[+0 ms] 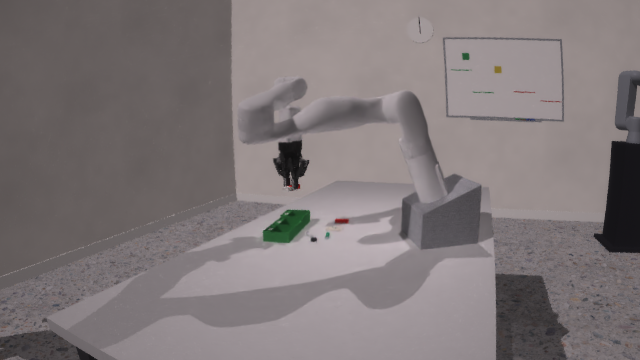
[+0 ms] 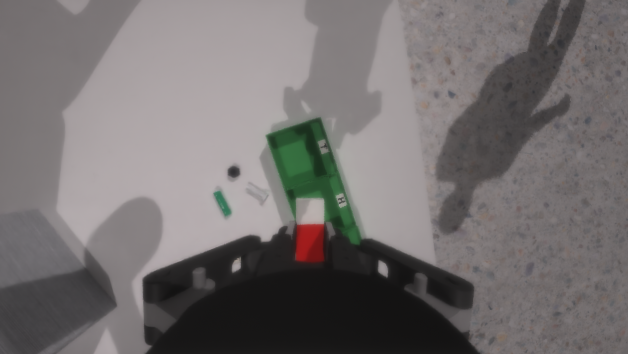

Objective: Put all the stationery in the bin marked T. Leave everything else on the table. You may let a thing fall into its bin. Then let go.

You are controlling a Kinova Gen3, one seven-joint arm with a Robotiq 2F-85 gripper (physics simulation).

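Frame: origin at the arm's base, x ahead, y left, z up, level; centimetres.
Seen in the pictures: gripper, between the fingertips: (image 1: pixel 291 189) (image 2: pixel 310 232); arm's base, origin of its link: (image 1: pixel 433 196).
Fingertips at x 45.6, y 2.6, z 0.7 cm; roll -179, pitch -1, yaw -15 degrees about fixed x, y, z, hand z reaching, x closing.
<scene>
Pixels of each thing's top centre, then the offset from my fingertips to it. "spot": a spot on its surface instead.
- eraser, centre of its top: (image 2: pixel 310 239) dx -0.1, dy -0.2, dz +1.2 cm
- green divided box, centre of its top: (image 2: pixel 321 209) (image 1: pixel 288 219) dx +1.8, dy -0.4, dz -10.1 cm
- looks like T, a spot on its surface: (image 2: pixel 323 146) spot: dx +4.1, dy +8.3, dz -11.2 cm
- marked H, centre of its top: (image 2: pixel 341 200) dx +5.1, dy +0.0, dz -11.2 cm
- small black round thing, centre of its top: (image 2: pixel 232 172) (image 1: pixel 313 238) dx -10.3, dy +7.7, dz -13.2 cm
- small green piece, centre of its top: (image 2: pixel 220 202) (image 1: pixel 327 234) dx -13.2, dy +3.4, dz -13.0 cm
- thin grey-white piece, centre of its top: (image 2: pixel 255 192) dx -7.4, dy +3.8, dz -12.7 cm
- red block, centre of its top: (image 1: pixel 342 219) dx -13.0, dy -13.5, dz -12.6 cm
- flat pale thing, centre of its top: (image 1: pixel 334 227) dx -12.6, dy -5.2, dz -13.3 cm
My gripper (image 1: pixel 291 187) (image 2: pixel 310 232) is shut on a red-and-white block, like an eraser (image 2: pixel 310 242), held high above the table. The green divided box (image 1: pixel 276 235) (image 2: pixel 332 167) stands below it. Its end compartment has a slightly blurred label that looks like T (image 2: pixel 323 146), with green floor showing inside; the middle one is marked H (image 2: pixel 341 200). The far end is hidden by the gripper. Beside the box lie a small black round thing (image 1: pixel 313 239) (image 2: pixel 233 171), a small green piece (image 1: pixel 327 234) (image 2: pixel 222 203) and a thin grey-white piece (image 2: pixel 257 193).
A red block (image 1: pixel 341 220) and a flat pale thing (image 1: pixel 334 228) lie on the table between the box and the robot's grey base (image 1: pixel 450 227) (image 2: pixel 45 270). The table edge runs beyond the labelled side of the box. Arm shadows cross the table.
</scene>
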